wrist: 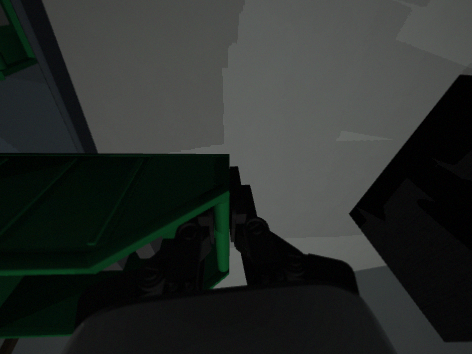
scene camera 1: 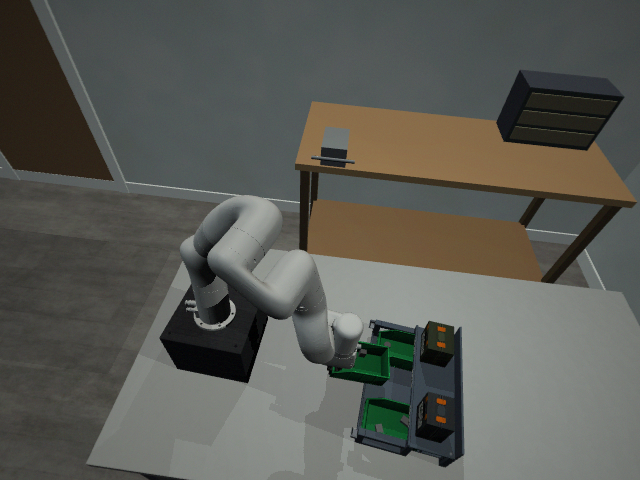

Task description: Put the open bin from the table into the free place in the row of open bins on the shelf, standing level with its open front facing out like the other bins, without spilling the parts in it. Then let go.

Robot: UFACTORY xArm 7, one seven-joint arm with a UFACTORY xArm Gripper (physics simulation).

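Places are measured from the arm's base along level axes (x ahead, y left, z up), in metres.
Pixels of known places: gripper, fingertip midpoint: (wrist: 219,182) (scene camera 1: 332,370); arm's base, link origin: (scene camera 1: 215,314).
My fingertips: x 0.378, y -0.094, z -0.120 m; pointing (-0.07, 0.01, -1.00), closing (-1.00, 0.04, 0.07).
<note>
For each thing: its top centre in the pictures, then the offset to it from my fingertips. "*": a spot on its surface instead. Level surfaces: height alone.
- held green open bin, surface spot: (wrist: 55,195) * 0.083 m ahead, 0.022 m right, 0.017 m up
- small grey part, top centre: (wrist: 109,268) (scene camera 1: 363,351) 0.095 m ahead, 0.068 m left, 0.014 m up
- green bin, surface spot: (scene camera 1: 400,347) * 0.241 m ahead, 0.137 m left, 0.076 m down
- grey table, surface height: 0.085 m down
The held green open bin (scene camera 1: 374,365) (wrist: 55,195) looks about level, with a small grey part (scene camera 1: 363,353) showing inside. My gripper (wrist: 219,182) is shut on the rim at the bin's near end; the arm hides the fingers in the scene view. The bin's far end overlaps the front edge of the blue-grey shelf (scene camera 1: 436,381) (wrist: 57,65) in the scene view. The exact height between them is unclear. On the shelf, one green bin (scene camera 1: 400,347) stands at the back and another (scene camera 1: 382,421) at the front, with a free place between them.
Two dark boxes with orange marks (scene camera 1: 442,338) (scene camera 1: 439,413) stand on the shelf behind the bin row. The black robot base (scene camera 1: 206,356) (wrist: 415,215) stands at the left of the grey table (scene camera 1: 537,361). A wooden bench (scene camera 1: 429,147) stands behind.
</note>
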